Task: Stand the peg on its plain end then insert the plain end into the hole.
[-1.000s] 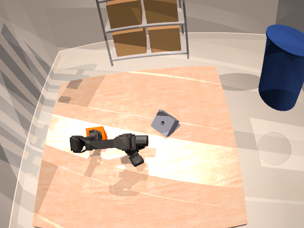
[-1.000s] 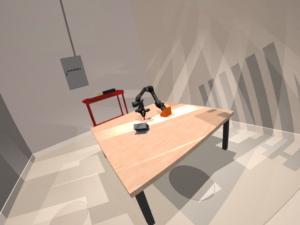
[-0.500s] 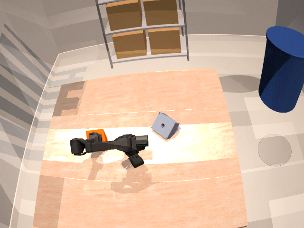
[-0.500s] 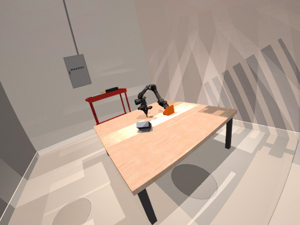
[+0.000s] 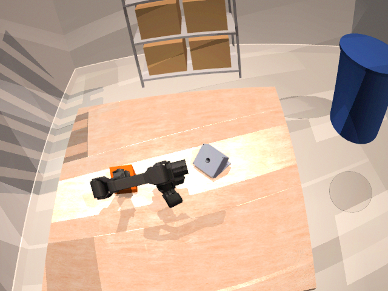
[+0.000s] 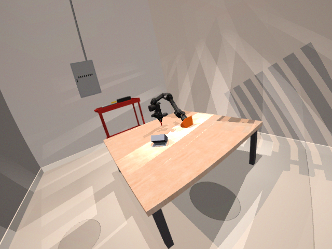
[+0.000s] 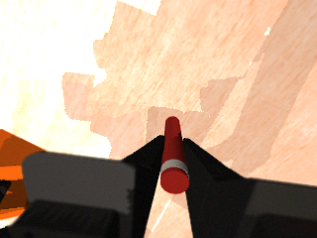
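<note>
My gripper tip is 170 mm short of the grey sloped panel, 240 mm to the right of it and 70 mm above it. Also, from my gripper tip: red peg: 20 mm above.
</note>
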